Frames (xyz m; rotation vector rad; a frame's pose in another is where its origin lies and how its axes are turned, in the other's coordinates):
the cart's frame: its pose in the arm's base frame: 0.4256 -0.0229 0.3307 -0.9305 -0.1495 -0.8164
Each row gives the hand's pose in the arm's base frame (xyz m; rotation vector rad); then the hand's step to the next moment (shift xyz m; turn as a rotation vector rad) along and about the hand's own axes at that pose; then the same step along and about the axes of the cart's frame.
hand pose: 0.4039 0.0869 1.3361 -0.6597 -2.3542 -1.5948
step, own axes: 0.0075 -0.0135 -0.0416 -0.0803 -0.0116 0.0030
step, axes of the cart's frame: 0.0154 -0.0294 -0.0294 0.0366 0.0668 -0.0282
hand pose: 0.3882 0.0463 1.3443 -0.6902 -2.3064 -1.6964
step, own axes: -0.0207 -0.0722 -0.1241 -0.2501 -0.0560 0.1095
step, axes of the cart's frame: 0.0430 -0.0468 -0.1304 0.0433 0.2708 -0.0495
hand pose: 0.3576 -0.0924 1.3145 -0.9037 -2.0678 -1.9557
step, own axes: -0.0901 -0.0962 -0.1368 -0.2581 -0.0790 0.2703
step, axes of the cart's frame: 0.0265 0.0092 -0.1879 -0.0331 0.3777 0.0464
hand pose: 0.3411 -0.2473 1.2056 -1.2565 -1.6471 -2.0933
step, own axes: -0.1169 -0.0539 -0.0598 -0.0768 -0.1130 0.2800
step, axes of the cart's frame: -0.0074 0.0633 -0.1268 -0.1213 0.2482 0.1441
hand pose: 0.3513 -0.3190 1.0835 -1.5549 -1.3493 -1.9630
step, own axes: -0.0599 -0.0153 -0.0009 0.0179 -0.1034 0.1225
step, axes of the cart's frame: -0.0129 0.0429 -0.0426 -0.1089 0.0712 0.0953
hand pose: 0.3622 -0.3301 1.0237 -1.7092 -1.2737 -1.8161
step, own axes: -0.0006 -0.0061 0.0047 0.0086 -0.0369 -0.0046
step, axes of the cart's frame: -0.0064 0.0034 0.0027 -0.0358 -0.0126 0.0043
